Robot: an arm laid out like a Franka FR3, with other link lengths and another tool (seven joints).
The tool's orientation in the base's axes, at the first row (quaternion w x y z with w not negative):
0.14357 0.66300 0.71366 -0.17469
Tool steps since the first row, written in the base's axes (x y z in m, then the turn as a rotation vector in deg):
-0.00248 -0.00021 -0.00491 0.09 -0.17 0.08
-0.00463 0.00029 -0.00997 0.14 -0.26 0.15
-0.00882 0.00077 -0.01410 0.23 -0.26 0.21
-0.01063 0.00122 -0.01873 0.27 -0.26 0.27
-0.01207 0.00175 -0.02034 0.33 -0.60 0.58
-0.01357 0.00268 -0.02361 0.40 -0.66 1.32
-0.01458 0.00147 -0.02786 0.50 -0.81 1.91
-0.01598 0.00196 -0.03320 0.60 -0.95 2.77
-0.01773 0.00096 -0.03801 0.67 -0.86 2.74
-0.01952 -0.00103 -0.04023 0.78 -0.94 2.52
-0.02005 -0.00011 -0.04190 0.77 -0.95 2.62
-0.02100 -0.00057 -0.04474 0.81 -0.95 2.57
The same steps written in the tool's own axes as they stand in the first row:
0.00215 -0.00219 0.00457 -0.19 0.07 0.00
0.00498 -0.00401 0.00895 -0.31 0.12 -0.02
0.00755 -0.00791 0.01256 -0.34 0.20 -0.08
0.01012 -0.00942 0.01656 -0.37 0.24 -0.14
0.01141 -0.01072 0.01781 -0.82 0.26 -0.27
0.01379 -0.01197 0.02038 -1.20 0.28 -0.91
0.01464 -0.01280 0.02475 -1.60 0.34 -1.37
0.01752 -0.01385 0.02937 -2.11 0.38 -2.09
0.01887 -0.01537 0.03417 -2.02 0.45 -2.10
0.01819 -0.01714 0.03709 -2.00 0.57 -1.87
0.01979 -0.01752 0.03820 -2.06 0.56 -1.95
0.02069 -0.01832 0.04098 -2.04 0.60 -1.91

